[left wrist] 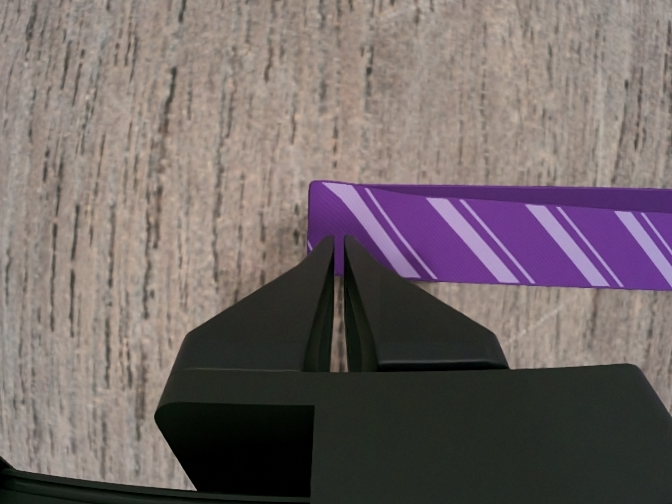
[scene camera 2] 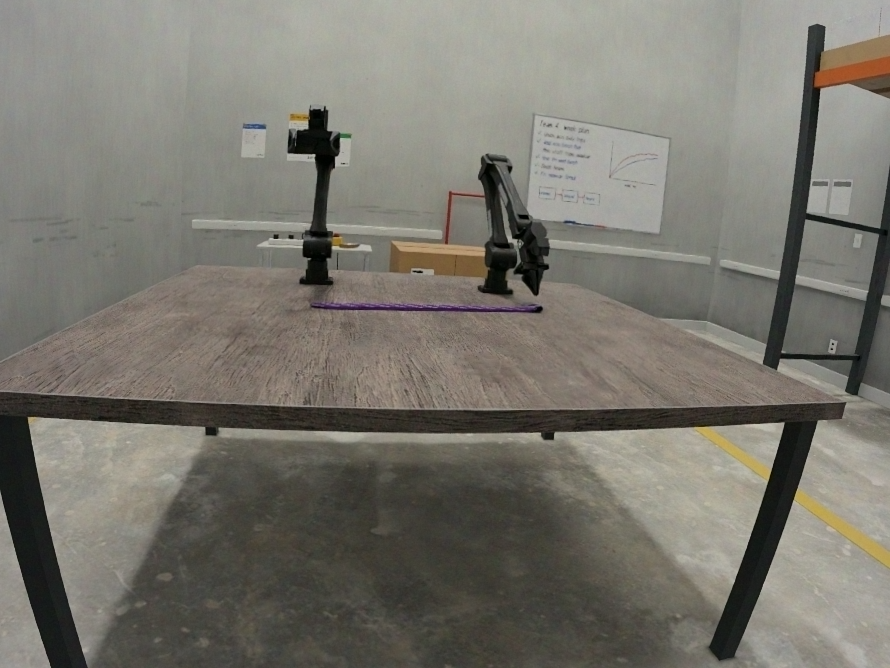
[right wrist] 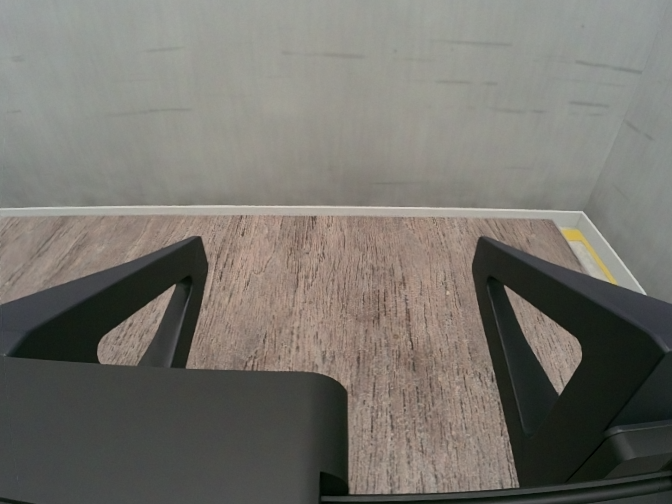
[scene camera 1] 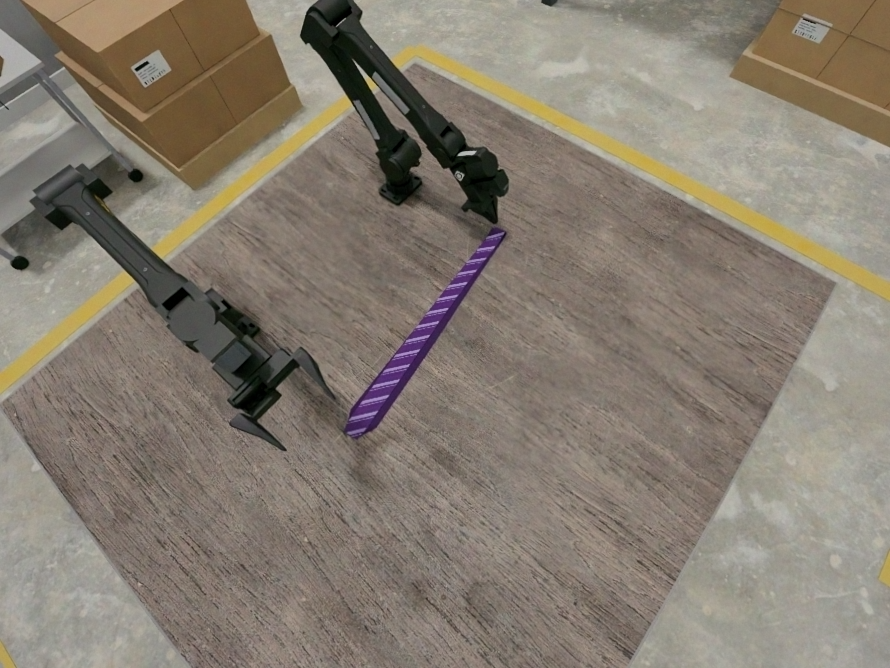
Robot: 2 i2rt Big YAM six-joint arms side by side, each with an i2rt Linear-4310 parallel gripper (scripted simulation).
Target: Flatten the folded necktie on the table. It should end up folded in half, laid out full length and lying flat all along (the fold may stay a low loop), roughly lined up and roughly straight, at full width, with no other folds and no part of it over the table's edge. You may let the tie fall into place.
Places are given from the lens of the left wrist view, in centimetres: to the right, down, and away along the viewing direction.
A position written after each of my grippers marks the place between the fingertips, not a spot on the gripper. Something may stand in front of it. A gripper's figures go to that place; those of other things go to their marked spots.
my left gripper (left wrist: 339,251): 0, 0, 13
purple striped necktie (left wrist: 584,237): 12, -1, 18
